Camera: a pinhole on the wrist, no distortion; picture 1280 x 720 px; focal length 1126.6 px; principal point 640.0 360.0 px. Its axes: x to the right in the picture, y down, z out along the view. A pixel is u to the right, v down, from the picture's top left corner.
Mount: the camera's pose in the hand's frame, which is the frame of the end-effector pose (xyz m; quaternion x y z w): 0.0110 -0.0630 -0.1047 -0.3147 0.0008 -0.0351 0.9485
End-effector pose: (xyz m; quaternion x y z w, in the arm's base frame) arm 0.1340 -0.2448 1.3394 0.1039 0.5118 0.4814 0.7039
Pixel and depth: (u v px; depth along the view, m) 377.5 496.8 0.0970
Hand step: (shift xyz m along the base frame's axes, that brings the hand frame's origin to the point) -0.0317 -0.0156 -0.0066
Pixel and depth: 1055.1 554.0 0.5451
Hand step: 0.0480 0.4447 0.1916
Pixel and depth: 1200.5 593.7 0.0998
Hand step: -0.0343 0.0429 -0.0500
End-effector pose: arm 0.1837 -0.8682 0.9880 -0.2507 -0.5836 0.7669 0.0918
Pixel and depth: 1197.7 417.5 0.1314
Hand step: -0.0646 0.0312 -0.0379
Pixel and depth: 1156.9 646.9 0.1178
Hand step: -0.0423 0.0448 -0.0506
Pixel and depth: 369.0 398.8 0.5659
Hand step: -0.0246 -0.4224 -0.1867
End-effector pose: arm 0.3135 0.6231 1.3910 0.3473 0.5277 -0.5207 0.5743
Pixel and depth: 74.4 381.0 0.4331
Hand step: 0.2853 -0.1292 0.2033
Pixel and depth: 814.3 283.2 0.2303
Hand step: 0.0744 -0.0843 -0.0401
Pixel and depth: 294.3 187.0 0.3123
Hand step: 0.1384 -0.1251 0.0988
